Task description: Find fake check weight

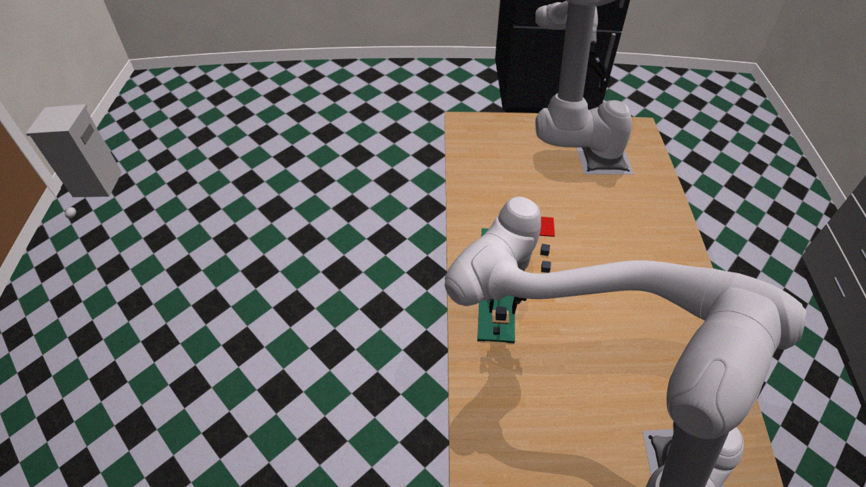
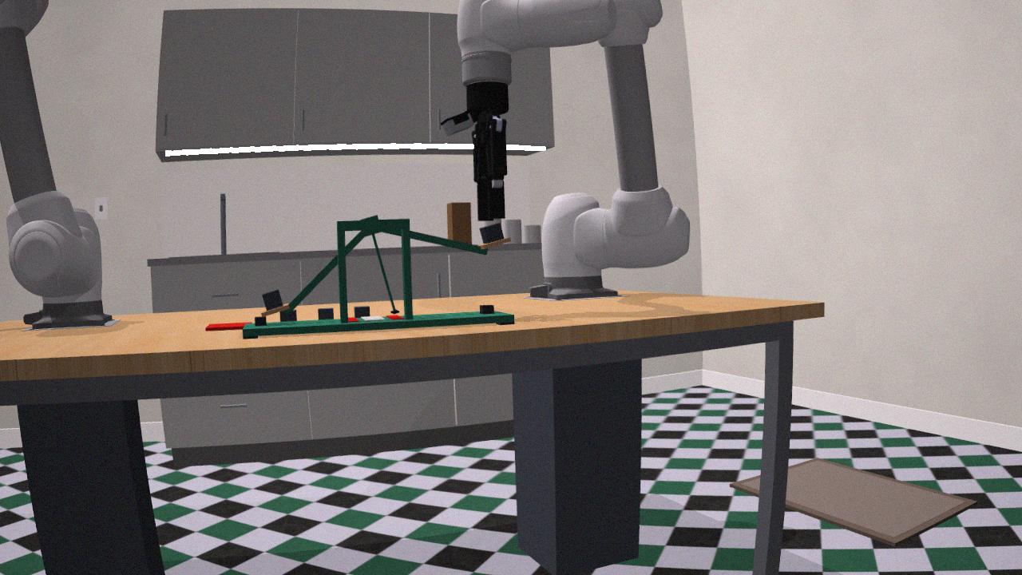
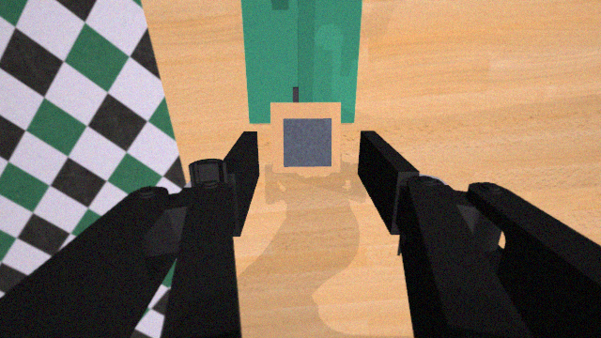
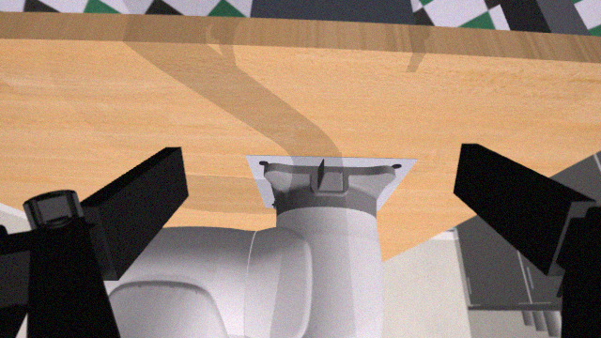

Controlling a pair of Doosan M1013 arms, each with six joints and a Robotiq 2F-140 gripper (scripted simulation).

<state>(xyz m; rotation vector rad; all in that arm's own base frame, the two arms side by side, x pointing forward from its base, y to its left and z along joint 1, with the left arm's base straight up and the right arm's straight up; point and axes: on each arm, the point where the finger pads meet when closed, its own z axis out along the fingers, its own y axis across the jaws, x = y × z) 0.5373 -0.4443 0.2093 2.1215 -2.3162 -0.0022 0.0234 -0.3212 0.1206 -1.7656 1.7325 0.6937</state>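
Note:
Now: the red dish 47 cm to the right of my left hand, 21 cm below it and 21 cm behind it. Round my left hand: green rocker balance 20 cm to the right, 11 cm below, 2 cm behind; beam 19 cm to the right, 11 cm below, 2 cm behind.

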